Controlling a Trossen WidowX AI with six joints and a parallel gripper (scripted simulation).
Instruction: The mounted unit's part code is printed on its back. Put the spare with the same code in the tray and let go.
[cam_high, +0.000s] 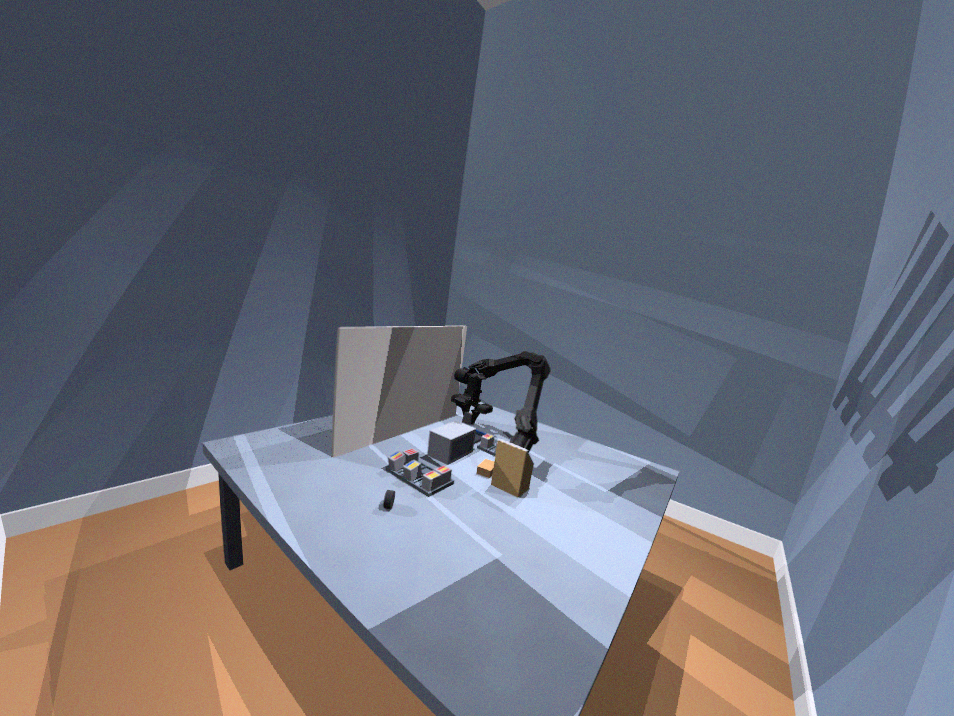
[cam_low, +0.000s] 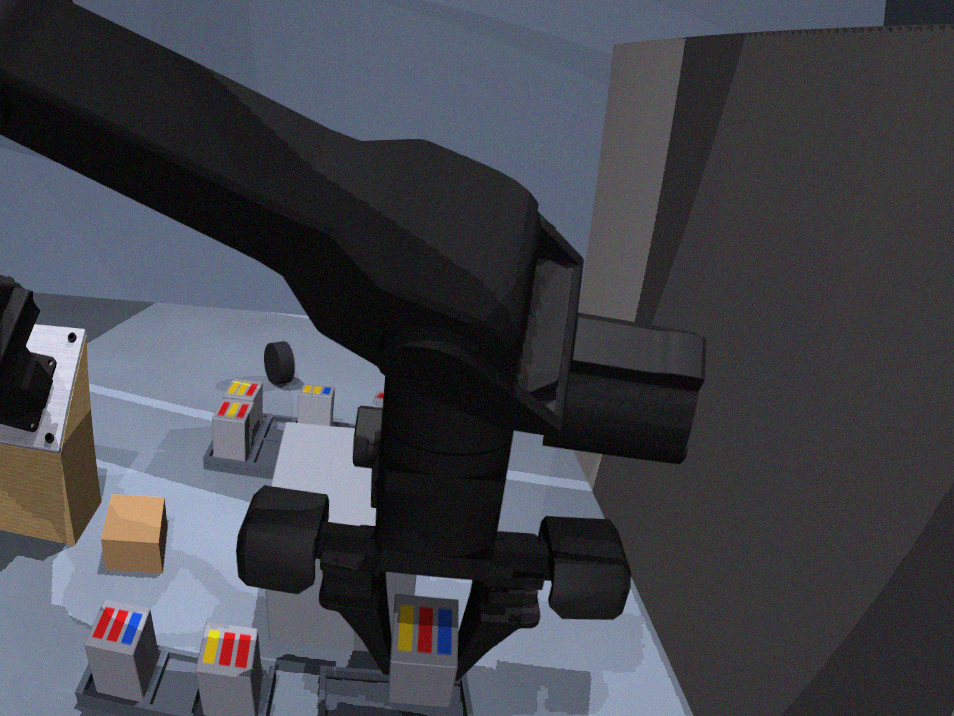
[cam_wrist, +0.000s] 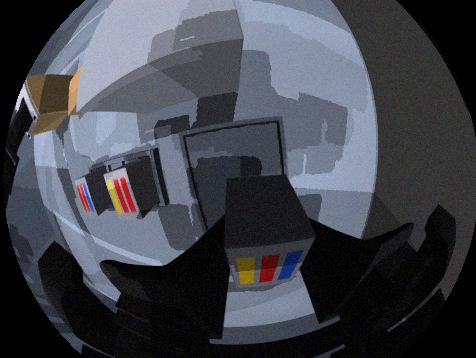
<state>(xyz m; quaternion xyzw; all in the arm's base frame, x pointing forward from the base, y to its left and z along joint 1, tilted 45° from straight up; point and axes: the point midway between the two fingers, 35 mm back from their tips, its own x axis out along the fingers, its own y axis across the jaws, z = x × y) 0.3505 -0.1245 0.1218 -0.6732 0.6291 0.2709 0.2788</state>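
The dark tray lies 7 cm below my gripper tip and 1 cm behind it. The rest, counted from my gripper tip: white panel (19 cm to the left, 18 cm ahead, 16 cm above); orange block (24 cm behind, 17 cm to the left, 5 cm below); grey mounted unit (18 cm to the left, 6 cm behind, 2 cm below).
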